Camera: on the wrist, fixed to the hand. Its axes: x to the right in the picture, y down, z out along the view.
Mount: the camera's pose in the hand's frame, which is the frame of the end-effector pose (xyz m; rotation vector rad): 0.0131 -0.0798 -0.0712 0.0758 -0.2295 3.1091
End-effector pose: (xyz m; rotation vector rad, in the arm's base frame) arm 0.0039 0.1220 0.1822 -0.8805 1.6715 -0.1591
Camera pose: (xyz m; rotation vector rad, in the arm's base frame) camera -0.0229 0.0331 0.2369 2.0804 0.9835 1.7111
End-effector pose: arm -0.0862 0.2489 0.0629 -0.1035 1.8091 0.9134
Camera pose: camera -0.1091 0.1527 0.0201 -2.0921 -0.0589 -1.3561
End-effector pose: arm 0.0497 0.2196 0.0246 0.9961 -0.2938 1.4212
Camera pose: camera 0.0975 0.2919 -0.0395 0.1417 1.0706 -1.4028
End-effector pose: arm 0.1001 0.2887 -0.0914 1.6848 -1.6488 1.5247
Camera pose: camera 0.1344 0.3621 -0.0204 1.2274 1.3876 -0.3319
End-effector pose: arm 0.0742 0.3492 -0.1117 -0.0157 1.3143 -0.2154
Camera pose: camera -0.0029 0.2767 -0.1319 1.7759 -0.1318 2.2032
